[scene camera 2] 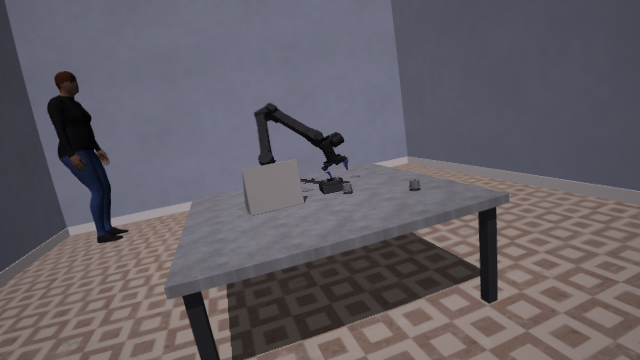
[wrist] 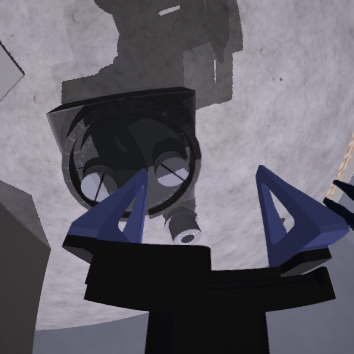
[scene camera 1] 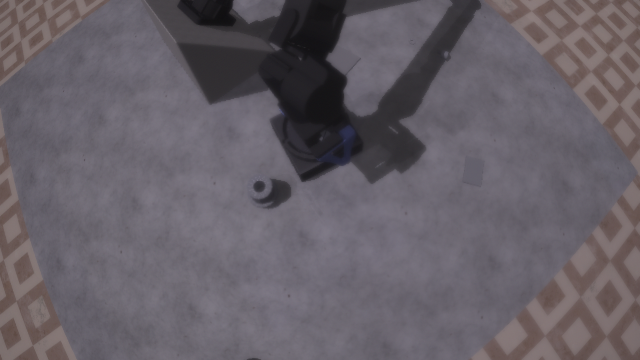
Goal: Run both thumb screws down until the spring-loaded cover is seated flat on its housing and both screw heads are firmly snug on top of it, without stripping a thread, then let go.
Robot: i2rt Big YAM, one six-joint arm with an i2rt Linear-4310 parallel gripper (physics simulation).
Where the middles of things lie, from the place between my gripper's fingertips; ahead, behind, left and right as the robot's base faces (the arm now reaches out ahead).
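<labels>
Round cover (wrist: pixel 126 143): my hand 1 cm to the right of it, 3 cm above, 5 cm past.
</labels>
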